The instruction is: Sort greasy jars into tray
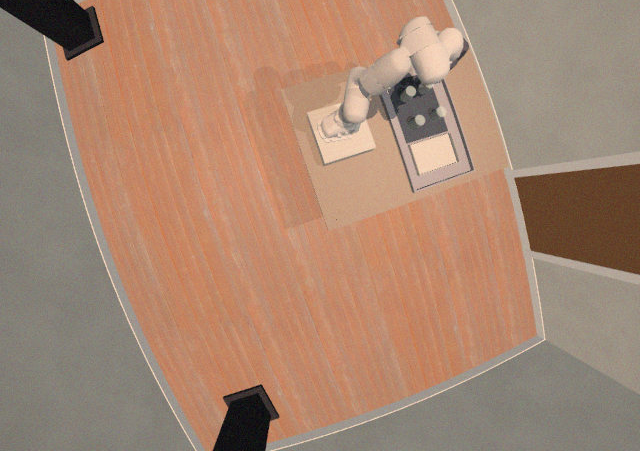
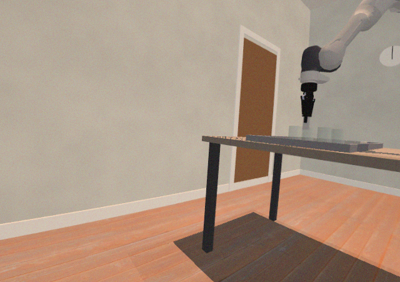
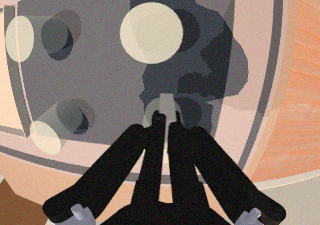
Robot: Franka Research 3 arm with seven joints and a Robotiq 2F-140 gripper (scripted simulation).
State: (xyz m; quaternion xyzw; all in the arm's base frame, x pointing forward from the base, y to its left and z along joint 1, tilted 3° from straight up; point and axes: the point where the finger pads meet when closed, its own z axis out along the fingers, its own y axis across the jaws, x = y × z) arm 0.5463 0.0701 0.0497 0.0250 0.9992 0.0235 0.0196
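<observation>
Now: hand 30 mm past the grey drying mat, 100 mm to the left of it and 110 mm above it. Also, from my hand: tray: 40 mm behind, 420 mm to the right, 100 mm below.
</observation>
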